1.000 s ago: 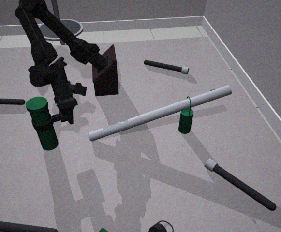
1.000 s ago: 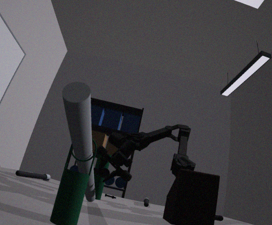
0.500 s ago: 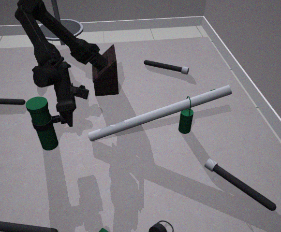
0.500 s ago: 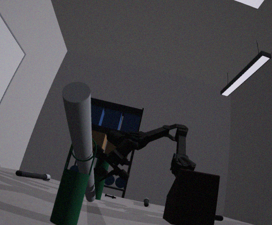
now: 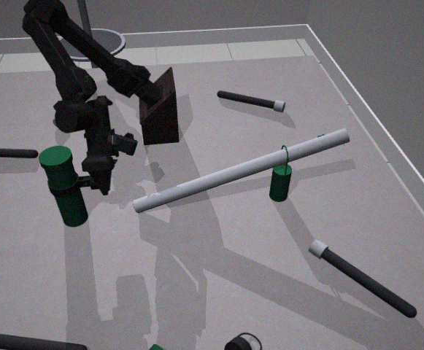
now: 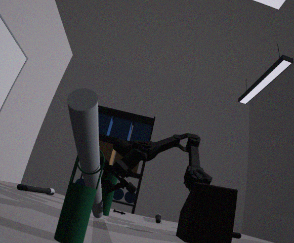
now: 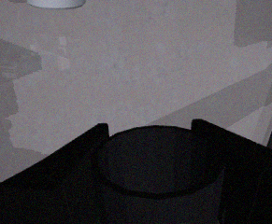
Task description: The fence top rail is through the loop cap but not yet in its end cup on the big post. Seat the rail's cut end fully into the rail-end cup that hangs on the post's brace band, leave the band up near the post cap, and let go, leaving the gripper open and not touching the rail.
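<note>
Now: gripper tip 1 cm past the dark rail-end cup, 3 cm to the left of it and 3 cm below it. Round my gripper tip: small bolt (5 cm behind, 32 cm to the right, 8 cm below); then small green post (6 cm behind, 43 cm to the left, 1 cm above).
</note>
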